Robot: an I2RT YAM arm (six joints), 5 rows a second.
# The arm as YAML. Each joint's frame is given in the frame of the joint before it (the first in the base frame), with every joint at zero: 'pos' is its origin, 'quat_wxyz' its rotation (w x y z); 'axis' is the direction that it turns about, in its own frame. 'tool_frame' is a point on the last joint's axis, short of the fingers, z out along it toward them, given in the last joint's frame.
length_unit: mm
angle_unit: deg
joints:
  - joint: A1
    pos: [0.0, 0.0, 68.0]
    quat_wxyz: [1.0, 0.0, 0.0, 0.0]
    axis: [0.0, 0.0, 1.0]
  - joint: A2
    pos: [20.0, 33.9, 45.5]
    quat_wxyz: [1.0, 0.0, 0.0, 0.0]
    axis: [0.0, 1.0, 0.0]
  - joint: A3
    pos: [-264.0, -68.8, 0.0]
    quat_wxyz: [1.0, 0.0, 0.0, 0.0]
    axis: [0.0, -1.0, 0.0]
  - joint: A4
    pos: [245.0, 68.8, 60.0]
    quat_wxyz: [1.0, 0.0, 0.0, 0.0]
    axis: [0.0, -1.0, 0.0]
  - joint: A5
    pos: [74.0, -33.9, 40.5]
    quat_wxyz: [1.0, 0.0, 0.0, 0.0]
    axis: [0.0, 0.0, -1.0]
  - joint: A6
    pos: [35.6, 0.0, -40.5]
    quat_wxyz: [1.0, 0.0, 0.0, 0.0]
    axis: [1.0, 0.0, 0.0]
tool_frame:
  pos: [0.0, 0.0, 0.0]
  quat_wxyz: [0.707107, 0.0, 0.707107, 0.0]
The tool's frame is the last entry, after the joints.
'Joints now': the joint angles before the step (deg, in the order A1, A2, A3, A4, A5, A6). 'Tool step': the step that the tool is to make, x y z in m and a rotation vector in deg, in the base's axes. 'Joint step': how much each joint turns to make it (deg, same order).
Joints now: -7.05 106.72 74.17 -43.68 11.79 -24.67
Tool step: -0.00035 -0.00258 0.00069 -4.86 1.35 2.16
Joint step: 0.00 0.00 0.00 0.07 4.33 -3.39
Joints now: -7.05 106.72 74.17 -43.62 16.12 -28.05
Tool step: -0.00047 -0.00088 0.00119 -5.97 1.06 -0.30
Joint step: 0.42 0.00 0.00 -0.09 6.05 -0.79
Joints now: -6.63 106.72 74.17 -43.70 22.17 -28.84
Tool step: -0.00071 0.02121 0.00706 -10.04 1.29 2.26
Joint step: 4.28 -0.79 0.00 -1.07 10.30 -0.48
